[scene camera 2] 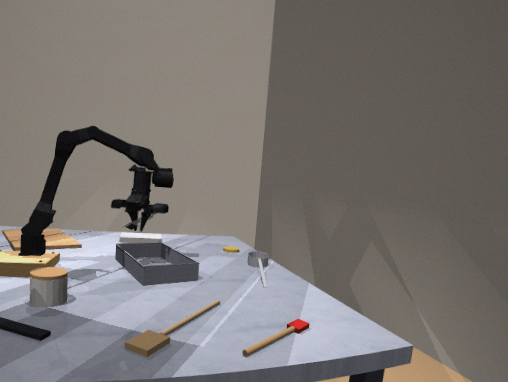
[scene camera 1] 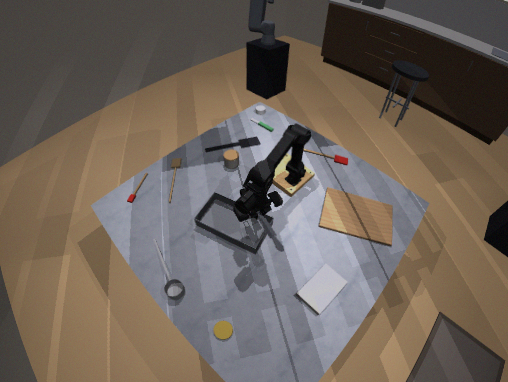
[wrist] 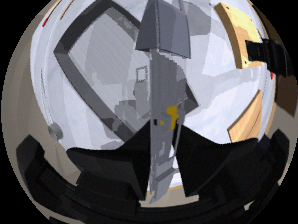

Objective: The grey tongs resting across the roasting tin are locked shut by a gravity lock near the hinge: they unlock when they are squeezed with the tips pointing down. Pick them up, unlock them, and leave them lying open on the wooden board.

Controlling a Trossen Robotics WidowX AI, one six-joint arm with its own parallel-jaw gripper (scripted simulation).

Labels:
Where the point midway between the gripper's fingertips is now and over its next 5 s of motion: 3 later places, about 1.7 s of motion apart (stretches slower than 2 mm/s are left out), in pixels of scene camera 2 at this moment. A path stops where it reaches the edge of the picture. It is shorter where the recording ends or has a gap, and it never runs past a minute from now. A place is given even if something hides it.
My gripper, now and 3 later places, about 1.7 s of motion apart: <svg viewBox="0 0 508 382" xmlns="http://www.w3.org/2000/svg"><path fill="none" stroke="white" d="M138 231L130 220L115 211L74 204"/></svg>

